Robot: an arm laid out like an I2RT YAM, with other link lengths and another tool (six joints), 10 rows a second.
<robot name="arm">
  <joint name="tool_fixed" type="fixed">
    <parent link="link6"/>
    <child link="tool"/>
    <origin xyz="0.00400 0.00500 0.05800" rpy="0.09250 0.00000 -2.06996"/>
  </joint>
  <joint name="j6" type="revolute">
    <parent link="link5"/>
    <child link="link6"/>
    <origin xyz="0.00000 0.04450 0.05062" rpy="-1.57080 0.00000 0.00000"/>
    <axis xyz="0 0 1"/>
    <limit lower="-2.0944" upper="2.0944"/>
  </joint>
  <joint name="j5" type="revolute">
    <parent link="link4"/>
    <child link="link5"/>
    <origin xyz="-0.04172 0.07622 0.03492" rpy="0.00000 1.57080 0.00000"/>
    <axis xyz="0 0 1"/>
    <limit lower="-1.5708" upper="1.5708"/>
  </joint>
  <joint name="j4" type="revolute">
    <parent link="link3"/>
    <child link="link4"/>
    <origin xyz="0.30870 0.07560 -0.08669" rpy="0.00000 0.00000 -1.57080"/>
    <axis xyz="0 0 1"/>
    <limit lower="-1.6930" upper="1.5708"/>
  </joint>
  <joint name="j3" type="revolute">
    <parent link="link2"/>
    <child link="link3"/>
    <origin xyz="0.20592 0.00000 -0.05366" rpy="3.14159 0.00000 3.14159"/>
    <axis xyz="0 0 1"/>
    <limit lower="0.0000" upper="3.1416"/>
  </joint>
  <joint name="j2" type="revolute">
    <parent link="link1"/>
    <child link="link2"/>
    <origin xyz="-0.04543 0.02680 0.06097" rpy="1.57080 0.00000 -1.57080"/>
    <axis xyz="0 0 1"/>
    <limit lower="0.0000" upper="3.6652"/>
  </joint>
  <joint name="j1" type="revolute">
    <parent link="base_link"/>
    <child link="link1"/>
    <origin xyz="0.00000 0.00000 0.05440" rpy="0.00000 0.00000 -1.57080"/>
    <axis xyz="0 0 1"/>
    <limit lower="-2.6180" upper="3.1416"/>
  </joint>
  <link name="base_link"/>
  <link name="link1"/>
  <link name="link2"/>
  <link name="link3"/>
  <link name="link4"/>
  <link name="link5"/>
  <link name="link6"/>
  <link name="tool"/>
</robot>
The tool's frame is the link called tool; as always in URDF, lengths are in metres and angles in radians.
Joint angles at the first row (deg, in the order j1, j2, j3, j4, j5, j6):
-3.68, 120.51, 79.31, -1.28, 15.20, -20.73
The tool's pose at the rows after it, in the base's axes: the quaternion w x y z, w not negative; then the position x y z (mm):
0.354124, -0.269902, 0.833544, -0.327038, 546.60, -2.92, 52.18
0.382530, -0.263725, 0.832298, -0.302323, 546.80, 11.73, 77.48
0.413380, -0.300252, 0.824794, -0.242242, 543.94, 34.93, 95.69
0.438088, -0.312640, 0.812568, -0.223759, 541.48, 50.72, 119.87
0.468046, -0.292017, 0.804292, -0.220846, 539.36, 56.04, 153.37
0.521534, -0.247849, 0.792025, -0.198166, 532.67, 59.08, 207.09
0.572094, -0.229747, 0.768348, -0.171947, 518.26, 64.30, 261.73
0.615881, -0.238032, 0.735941, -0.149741, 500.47, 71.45, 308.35
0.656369, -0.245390, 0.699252, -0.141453, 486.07, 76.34, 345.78
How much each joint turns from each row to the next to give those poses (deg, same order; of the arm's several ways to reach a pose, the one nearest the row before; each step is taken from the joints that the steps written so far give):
1.05, -2.98, 0.00, 1.03, -0.20, 2.14
1.09, -3.29, 0.00, -1.82, -2.49, 2.60
0.92, -2.85, 0.00, -2.73, -8.08, -0.06
1.18, -2.97, 0.00, -1.05, -2.58, 0.19
0.57, -3.76, 0.00, -0.17, -0.09, 2.47
0.04, -5.96, 0.00, 0.02, -1.77, 5.66
0.00, -6.41, -0.02, -0.52, -3.24, 3.26
0.00, -5.55, 0.00, -0.22, -4.26, 0.61
0.00, -3.91, 0.00, 1.75, -2.95, -0.04

